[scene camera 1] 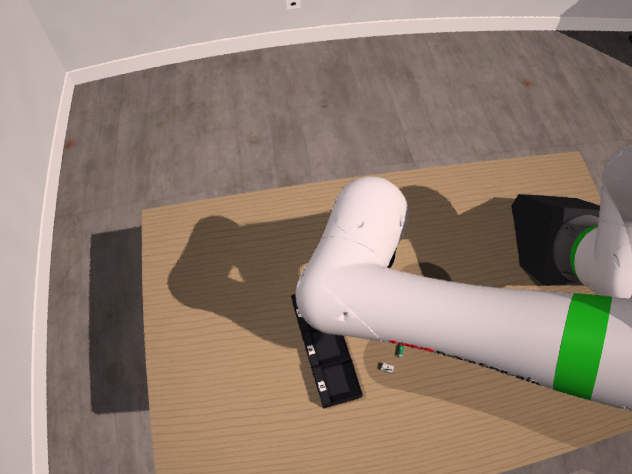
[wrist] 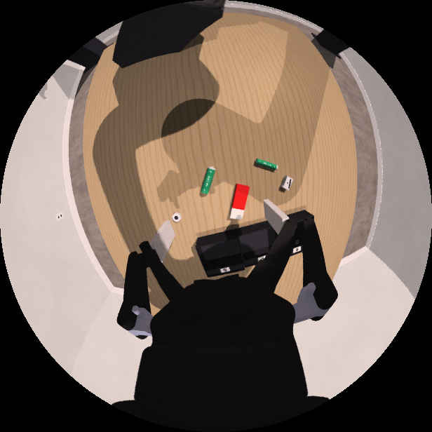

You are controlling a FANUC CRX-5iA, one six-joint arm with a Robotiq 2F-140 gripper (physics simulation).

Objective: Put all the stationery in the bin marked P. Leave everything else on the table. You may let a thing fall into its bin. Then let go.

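Seen in the pictures: arm's base, link origin: [scene camera 1: 582,248].
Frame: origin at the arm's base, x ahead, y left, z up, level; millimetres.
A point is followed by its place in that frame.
Note:
My gripper [wrist: 216,218] is open and empty, its fingers wide apart above the table and bins; the arm hides it in the scene view. A red eraser with a white end [wrist: 240,197] lies beside the bins, hidden under the arm in the scene view. A small light-grey piece, seemingly a sharpener [scene camera 1: 387,367] {x 433, y 184, z -165 mm} [wrist: 286,183], lies near the end bin. Three joined black bins [scene camera 1: 352,397] {x 512, y 248, z -140 mm} [wrist: 252,228] stand in a row with white labels. The end label nearest the sharpener may read P, but it is too small to be sure. The bin interiors show partly.
Two green batteries lie on the table [scene camera 1: 229,382] {x 771, y 204, z -176 mm}: a smaller one [scene camera 1: 400,350] {x 402, y 147, z -165 mm} [wrist: 266,164] near the sharpener and a larger one [wrist: 208,181] farther off. A small light-coloured nut [wrist: 176,217] lies near the left finger. The arm covers much of the scene view.

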